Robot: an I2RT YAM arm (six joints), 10 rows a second.
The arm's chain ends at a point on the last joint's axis. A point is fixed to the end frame.
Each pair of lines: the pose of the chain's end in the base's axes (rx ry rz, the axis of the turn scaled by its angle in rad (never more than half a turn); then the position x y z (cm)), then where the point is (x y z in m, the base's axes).
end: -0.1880, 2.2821, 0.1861, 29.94, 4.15, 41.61
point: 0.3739 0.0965 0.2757
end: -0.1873, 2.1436, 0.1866, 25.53, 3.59, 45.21
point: 0.3482 0.0932 0.3241
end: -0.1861, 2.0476, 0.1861, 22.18, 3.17, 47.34
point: 0.3264 0.0904 0.3555
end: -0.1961, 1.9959, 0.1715, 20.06, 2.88, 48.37
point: 0.3113 0.0866 0.3710
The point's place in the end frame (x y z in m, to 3 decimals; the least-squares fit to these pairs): 0.053 0.029 0.157
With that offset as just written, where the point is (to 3 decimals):
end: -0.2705, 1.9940, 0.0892, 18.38, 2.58, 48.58
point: 0.295 0.075 0.369
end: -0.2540, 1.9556, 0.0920, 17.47, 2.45, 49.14
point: 0.290 0.074 0.380
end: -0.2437, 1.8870, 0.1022, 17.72, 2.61, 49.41
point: 0.300 0.078 0.392
